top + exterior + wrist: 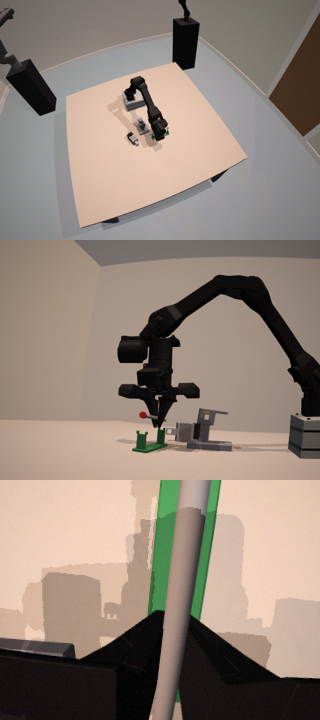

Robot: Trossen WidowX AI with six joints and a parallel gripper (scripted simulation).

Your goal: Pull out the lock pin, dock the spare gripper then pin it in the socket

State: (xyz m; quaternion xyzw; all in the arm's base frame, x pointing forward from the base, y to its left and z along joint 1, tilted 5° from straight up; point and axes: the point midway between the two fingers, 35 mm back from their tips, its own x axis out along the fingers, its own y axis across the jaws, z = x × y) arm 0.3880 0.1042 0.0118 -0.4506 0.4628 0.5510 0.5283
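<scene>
My gripper tip is 2 cm to the right of the cradle and 2 cm above it. The rest, counted from my gripper tip: spare gripper: 2 cm behind, 18 cm to the right, 2 cm below; socket: 11 cm behind, 9 cm to the right.
</scene>
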